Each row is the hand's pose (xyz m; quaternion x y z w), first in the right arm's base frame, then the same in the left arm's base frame.
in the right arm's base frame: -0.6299 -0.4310 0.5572 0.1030 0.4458 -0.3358 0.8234
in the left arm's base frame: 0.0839 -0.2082 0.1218 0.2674 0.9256 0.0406 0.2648
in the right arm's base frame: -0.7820 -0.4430 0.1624 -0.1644 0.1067 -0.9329 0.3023
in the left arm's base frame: -0.2991 -0.0973 0.2638 -0.4719 0.7056 -0.4254 0.3138
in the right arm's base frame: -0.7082 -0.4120 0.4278 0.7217 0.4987 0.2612 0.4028
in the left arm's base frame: -0.0420 -0.1818 0.2035 -0.7699 -0.4778 -0.0712 0.4170
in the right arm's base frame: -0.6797 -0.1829 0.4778 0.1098 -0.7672 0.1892 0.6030
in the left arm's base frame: 0.1117 -0.0902 0.3577 0.5651 -0.2507 -0.2794 0.7347
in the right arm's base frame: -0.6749 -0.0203 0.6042 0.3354 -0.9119 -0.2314 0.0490
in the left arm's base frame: 0.2888 -0.0872 0.4628 0.2043 -0.4070 -0.8047 0.3810
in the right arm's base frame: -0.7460 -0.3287 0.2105 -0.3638 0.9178 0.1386 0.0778
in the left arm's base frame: -0.1954 -0.0494 0.3241 0.2080 -0.5262 -0.7760 0.2786
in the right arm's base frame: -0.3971 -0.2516 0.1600 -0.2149 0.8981 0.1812 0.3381
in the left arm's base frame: -0.0709 0.2573 0.1803 -0.0491 -0.6491 -0.7370 0.1819
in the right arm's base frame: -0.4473 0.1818 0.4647 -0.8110 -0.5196 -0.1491 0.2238
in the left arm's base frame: 0.3514 0.2392 0.5036 -0.4368 -0.2139 0.1010 0.8679
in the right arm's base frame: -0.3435 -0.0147 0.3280 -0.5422 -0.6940 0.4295 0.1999
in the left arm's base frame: 0.1915 0.3034 0.3076 0.0595 -0.6148 0.2326 0.7512
